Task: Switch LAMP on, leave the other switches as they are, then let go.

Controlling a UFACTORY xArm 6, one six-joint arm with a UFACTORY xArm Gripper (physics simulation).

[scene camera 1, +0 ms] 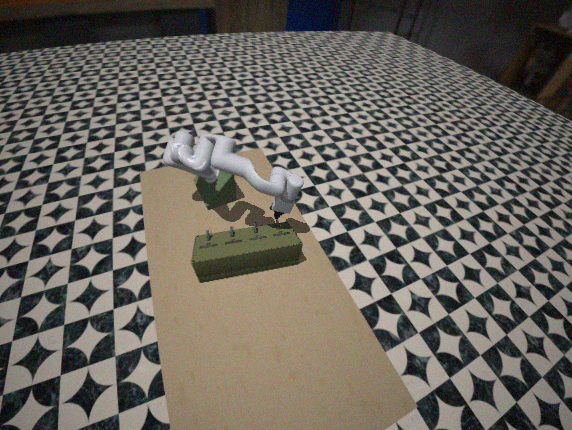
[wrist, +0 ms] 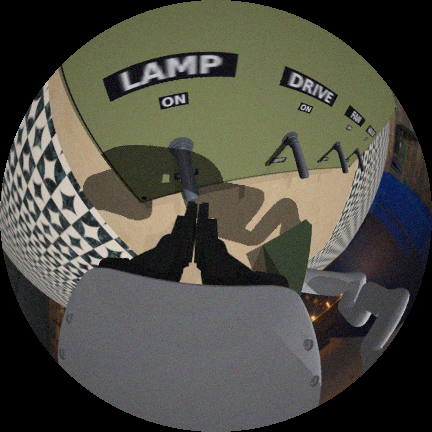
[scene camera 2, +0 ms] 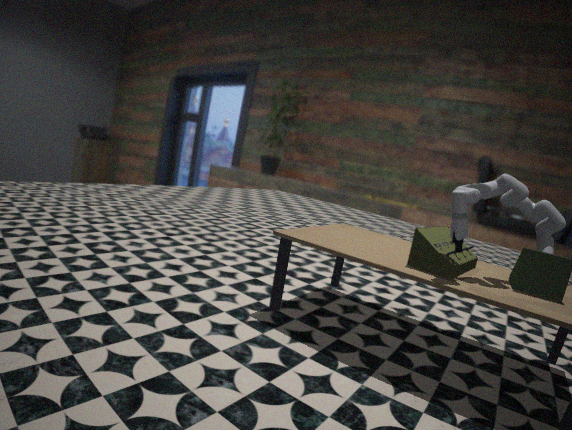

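Where they show: gripper, between the fingertips: [scene camera 1: 276, 216] [wrist: 197, 216] [scene camera 2: 458, 251]; arm's base, origin of its link: [scene camera 1: 212, 173] [wrist: 299, 278] [scene camera 2: 543, 266].
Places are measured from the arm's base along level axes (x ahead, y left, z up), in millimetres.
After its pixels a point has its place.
Observation:
The green switch box [scene camera 1: 247, 264] {x 634, y -108, z -42 mm} [scene camera 2: 429, 252] {x 621, y 175, z -43 mm} [wrist: 260, 30] stands on the table with several levers. The LAMP lever [wrist: 186, 172] {x 514, y 138, z -19 mm} leans away from its ON label, over the lower label, which it partly hides. The DRIVE lever [scene camera 1: 255, 228] {x 480, y 23, z -25 mm} [wrist: 298, 157] {x 475, y 30, z -22 mm}, the FAN lever [scene camera 1: 231, 231] {x 436, y -91, z -22 mm} [wrist: 341, 157] {x 436, y -83, z -24 mm} and the farthest lever [scene camera 1: 208, 234] {x 396, y -198, z -21 mm} [wrist: 359, 159] {x 396, y -196, z -26 mm} also lean away from their ON labels. My gripper [scene camera 1: 277, 219] {x 479, y 150, z -10 mm} [scene camera 2: 458, 248] {x 479, y 150, z -10 mm} [wrist: 197, 216] {x 479, y 150, z -10 mm} is shut and empty. Its fingertips are at the free end of the LAMP lever; whether they touch it I cannot tell.
The wooden table [scene camera 1: 265, 350] {x 982, y -220, z -140 mm} [scene camera 2: 345, 242] {x 1113, y -18, z -140 mm} carries the box. A dark green block [scene camera 1: 220, 194] {x 143, y -21, z -47 mm} [scene camera 2: 540, 275] {x 28, y 82, z -38 mm} [wrist: 295, 255] {x 145, y 4, z -47 mm} stands near the arm's base, behind the switch box in the first scene view. The arm's shadow falls across the box's LAMP end and the table.

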